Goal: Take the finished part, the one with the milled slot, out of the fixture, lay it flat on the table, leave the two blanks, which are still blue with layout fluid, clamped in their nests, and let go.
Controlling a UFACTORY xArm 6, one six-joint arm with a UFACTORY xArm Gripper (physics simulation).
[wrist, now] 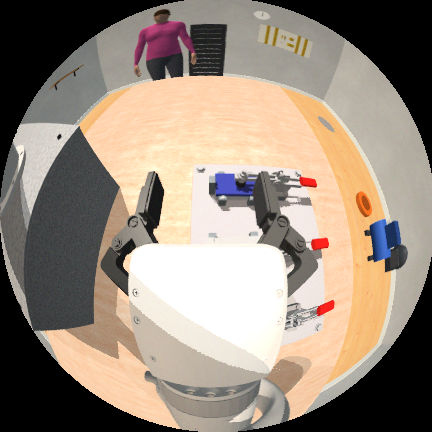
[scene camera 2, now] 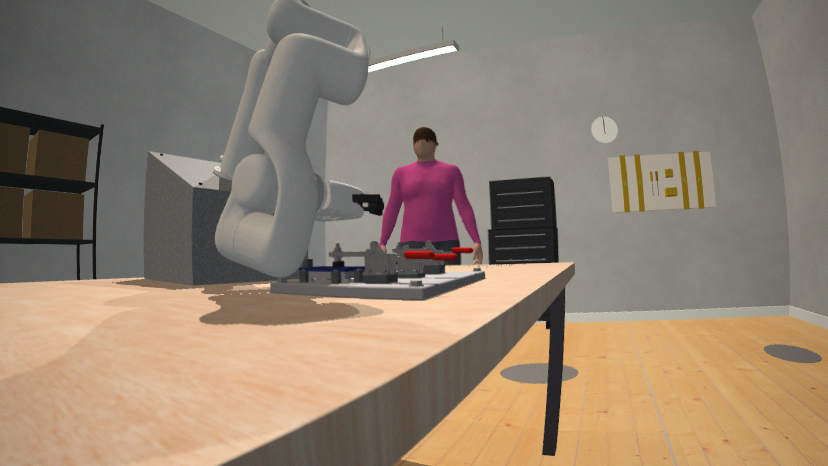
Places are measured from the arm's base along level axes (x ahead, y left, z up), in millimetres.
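Pixels of known places: gripper, between the fingertips: (wrist: 207, 178) (scene camera 2: 359, 209).
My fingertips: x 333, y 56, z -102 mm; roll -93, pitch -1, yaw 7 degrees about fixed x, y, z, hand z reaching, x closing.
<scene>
Ahead of a thing's pixels: the offset from my fingertips to its top centre. "pt": to the spot under its first point. Level surfaces: height alone.
My gripper (scene camera 2: 375, 204) (wrist: 207, 178) is open and empty, with its fingers level above the fixture plate (scene camera 2: 347, 292) (wrist: 204, 215). In the wrist view, one blue blank @(38 mm ahead, 67 mm left, 97 mm down) (wrist: 226, 184) lies in its nest with a clamp tip on it; my right finger covers part of its clamp. The finished part @(44 mm ahead, 43 mm right, 107 mm down) (wrist: 232, 240) shows as a pale edge in the middle nest; its slot and most of it are hidden behind the gripper body, as is the other blank. In the scene view, a blue blank @(64 mm ahead, 151 mm right, 102 mm down) (scene camera 2: 333, 268) sits in the nest nearest that camera, under a clamp.
Red clamp handles @(pt 203 mm ahead, 140 mm right, 85 mm down) (scene camera 2: 418, 254) @(pt 164 mm ahead, 80 mm left, 76 mm down) (wrist: 308, 182) @(182 mm ahead, 23 mm right, 86 mm down) (wrist: 320, 243) (wrist: 326, 307) stick out on the plate's right. The grey robot pedestal (scene camera 2: 168, 231) (wrist: 70, 240) stands left of the plate on the wooden table @(138 mm down) (scene camera 2: 173, 370) (wrist: 165, 130). A person in pink (scene camera 2: 427, 202) (wrist: 162, 42) stands beyond the table.
</scene>
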